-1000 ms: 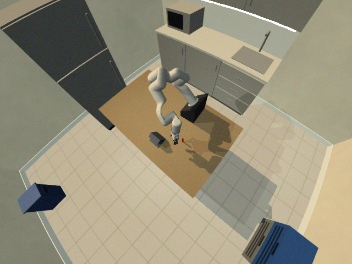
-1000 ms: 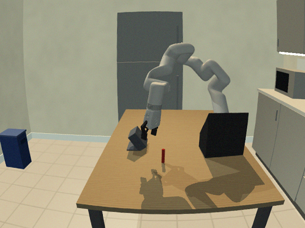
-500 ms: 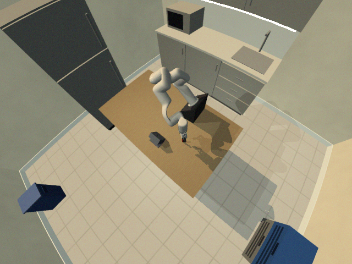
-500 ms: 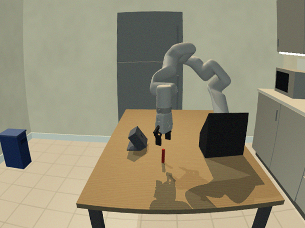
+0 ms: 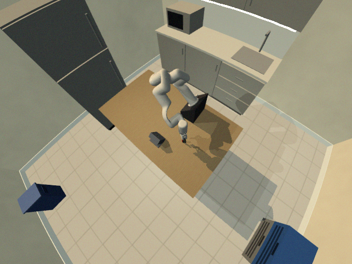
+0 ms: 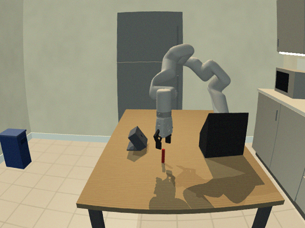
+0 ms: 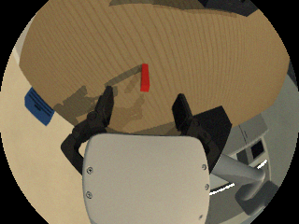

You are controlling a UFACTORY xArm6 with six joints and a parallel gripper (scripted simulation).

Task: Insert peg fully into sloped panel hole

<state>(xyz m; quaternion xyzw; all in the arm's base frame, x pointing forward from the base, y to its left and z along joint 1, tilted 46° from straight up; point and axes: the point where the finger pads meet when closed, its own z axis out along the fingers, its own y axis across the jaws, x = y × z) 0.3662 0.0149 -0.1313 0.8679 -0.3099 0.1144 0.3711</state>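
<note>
Now: hand 70 mm above the red peg.
</note>
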